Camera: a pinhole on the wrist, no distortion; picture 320 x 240 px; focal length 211.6 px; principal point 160.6 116.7 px. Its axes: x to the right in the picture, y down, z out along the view. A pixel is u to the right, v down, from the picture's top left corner.
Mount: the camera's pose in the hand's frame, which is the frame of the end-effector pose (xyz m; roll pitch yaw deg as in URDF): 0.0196 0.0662 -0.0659 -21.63 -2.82 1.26
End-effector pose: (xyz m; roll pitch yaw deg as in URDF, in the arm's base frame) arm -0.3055 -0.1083 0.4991 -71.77 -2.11 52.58
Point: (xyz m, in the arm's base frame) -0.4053 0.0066 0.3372
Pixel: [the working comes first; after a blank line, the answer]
In the camera's frame: 0.0157 0.0680 0.1947

178 191
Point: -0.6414 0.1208 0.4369
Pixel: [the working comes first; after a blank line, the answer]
In the camera's frame: -0.0201 -0.0484 0.4475

151 94
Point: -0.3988 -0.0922 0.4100
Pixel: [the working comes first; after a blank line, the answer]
In the camera's frame: -0.0599 -0.0033 0.1292

62 111
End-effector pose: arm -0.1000 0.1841 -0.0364 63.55 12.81 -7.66
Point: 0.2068 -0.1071 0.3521
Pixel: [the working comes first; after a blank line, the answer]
In the camera's frame: 0.2575 0.0335 0.5277

264 130
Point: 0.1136 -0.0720 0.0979
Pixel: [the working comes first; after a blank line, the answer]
In the camera's frame: 0.2073 -0.1299 0.3148

300 29
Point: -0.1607 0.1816 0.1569
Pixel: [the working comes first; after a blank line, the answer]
In the camera's frame: -0.1112 0.0237 0.1805

30 145
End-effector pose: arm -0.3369 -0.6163 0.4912 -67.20 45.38 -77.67
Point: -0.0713 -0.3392 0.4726
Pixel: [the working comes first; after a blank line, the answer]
In the camera's frame: -0.1373 0.0866 0.3599

80 168
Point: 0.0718 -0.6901 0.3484
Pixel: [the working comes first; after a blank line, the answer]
In the camera's frame: 0.2161 -0.0914 0.4096

272 69
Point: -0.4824 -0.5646 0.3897
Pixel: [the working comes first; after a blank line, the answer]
In the camera's frame: -0.0098 0.0408 -0.0965

behind the camera
